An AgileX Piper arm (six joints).
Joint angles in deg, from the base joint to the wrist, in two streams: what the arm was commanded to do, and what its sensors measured. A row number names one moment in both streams.
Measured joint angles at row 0:
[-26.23, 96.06, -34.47, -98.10, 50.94, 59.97]
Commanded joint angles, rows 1 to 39:
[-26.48, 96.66, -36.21, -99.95, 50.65, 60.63]
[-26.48, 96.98, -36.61, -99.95, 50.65, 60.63]
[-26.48, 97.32, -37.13, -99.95, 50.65, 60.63]
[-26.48, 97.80, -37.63, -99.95, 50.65, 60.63]
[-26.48, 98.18, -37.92, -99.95, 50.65, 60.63]
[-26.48, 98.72, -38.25, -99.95, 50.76, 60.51]
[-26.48, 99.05, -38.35, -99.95, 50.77, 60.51]
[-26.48, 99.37, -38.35, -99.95, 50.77, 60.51]
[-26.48, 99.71, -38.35, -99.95, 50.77, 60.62]
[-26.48, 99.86, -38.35, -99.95, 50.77, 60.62]
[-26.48, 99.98, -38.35, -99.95, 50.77, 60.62]
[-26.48, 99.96, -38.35, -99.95, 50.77, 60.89]
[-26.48, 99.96, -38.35, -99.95, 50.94, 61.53]
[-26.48, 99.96, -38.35, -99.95, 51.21, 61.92]
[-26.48, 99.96, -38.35, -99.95, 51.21, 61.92]
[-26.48, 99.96, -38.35, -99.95, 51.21, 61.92]
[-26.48, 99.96, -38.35, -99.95, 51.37, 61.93]
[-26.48, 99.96, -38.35, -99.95, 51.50, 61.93]
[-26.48, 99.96, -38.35, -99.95, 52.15, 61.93]
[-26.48, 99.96, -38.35, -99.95, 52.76, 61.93]
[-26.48, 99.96, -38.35, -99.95, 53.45, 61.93]
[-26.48, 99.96, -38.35, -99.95, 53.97, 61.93]
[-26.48, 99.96, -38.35, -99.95, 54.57, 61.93]
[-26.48, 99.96, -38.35, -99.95, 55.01, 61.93]
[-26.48, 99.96, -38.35, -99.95, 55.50, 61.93]
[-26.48, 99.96, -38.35, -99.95, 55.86, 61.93]
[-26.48, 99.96, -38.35, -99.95, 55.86, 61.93]
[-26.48, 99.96, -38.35, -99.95, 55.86, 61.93]
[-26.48, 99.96, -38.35, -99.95, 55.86, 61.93]
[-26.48, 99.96, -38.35, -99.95, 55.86, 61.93]
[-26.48, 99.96, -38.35, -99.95, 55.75, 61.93]
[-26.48, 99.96, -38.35, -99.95, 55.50, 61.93]
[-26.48, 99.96, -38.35, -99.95, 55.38, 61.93]
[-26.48, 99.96, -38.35, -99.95, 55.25, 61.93]
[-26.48, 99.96, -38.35, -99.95, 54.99, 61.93]
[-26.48, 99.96, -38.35, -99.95, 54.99, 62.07]
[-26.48, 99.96, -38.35, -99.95, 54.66, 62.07]
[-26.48, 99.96, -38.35, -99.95, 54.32, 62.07]
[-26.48, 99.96, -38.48, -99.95, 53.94, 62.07]
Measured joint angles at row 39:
[-26.23, 99.96, -38.07, -99.14, 54.74, 61.57]
